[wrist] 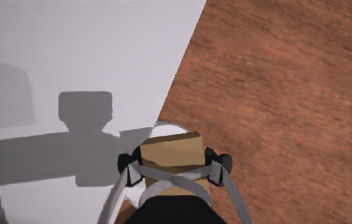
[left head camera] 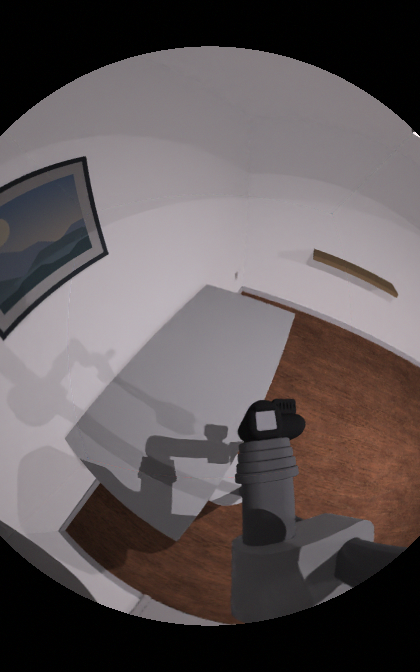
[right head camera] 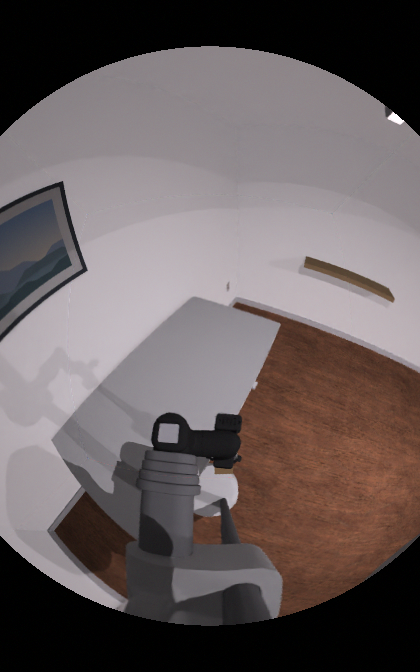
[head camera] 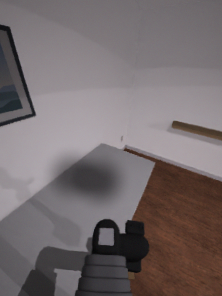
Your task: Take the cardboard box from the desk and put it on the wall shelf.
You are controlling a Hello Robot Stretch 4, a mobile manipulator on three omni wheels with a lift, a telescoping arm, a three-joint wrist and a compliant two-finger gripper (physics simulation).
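My gripper (wrist: 174,159) (right head camera: 224,464) is shut on the cardboard box (wrist: 172,151) (right head camera: 224,470), a small tan-brown box with a finger at each side. It is held in the air near the desk's front edge; in the left head camera view the wrist hides it. The grey-white desk (head camera: 139,172) (left head camera: 240,340) (right head camera: 220,345) (wrist: 100,40) stands against the wall at left. The wall shelf (head camera: 197,130) (left head camera: 355,272) (right head camera: 349,278), a narrow brown board, is on the right-hand wall, away from the gripper.
A round white surface (right head camera: 229,490) (wrist: 170,131) lies below the box, beside the desk edge. A framed picture (left head camera: 96,212) (right head camera: 74,230) hangs on the left wall. Brown wooden floor (head camera: 180,215) (left head camera: 350,425) extends right of the desk, below the shelf.
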